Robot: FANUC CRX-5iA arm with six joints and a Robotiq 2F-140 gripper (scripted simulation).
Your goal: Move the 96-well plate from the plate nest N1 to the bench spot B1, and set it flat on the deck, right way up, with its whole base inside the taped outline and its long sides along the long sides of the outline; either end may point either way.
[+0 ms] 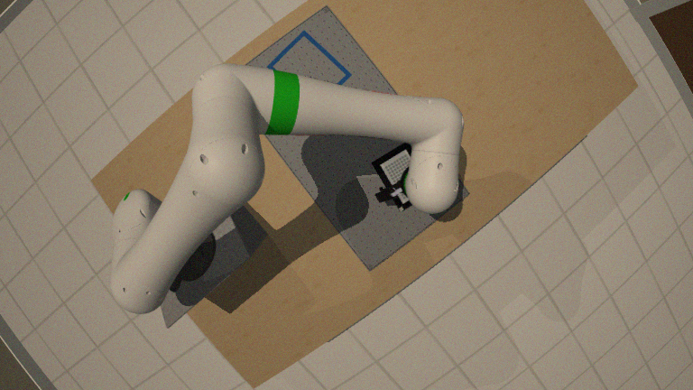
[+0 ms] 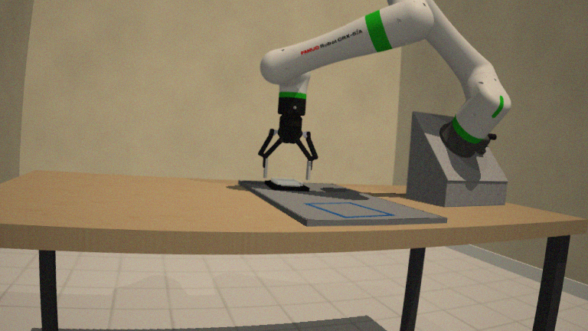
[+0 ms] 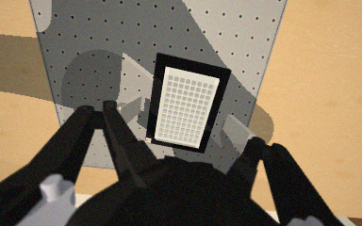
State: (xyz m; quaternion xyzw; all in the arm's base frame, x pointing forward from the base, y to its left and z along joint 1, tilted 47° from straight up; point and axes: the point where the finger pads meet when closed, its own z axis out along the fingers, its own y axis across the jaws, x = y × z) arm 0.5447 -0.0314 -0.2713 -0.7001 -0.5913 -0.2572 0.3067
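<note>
Now: hand 2 cm above the white 96-well plate. Round my hand: black plate nest 3 cm below.
</note>
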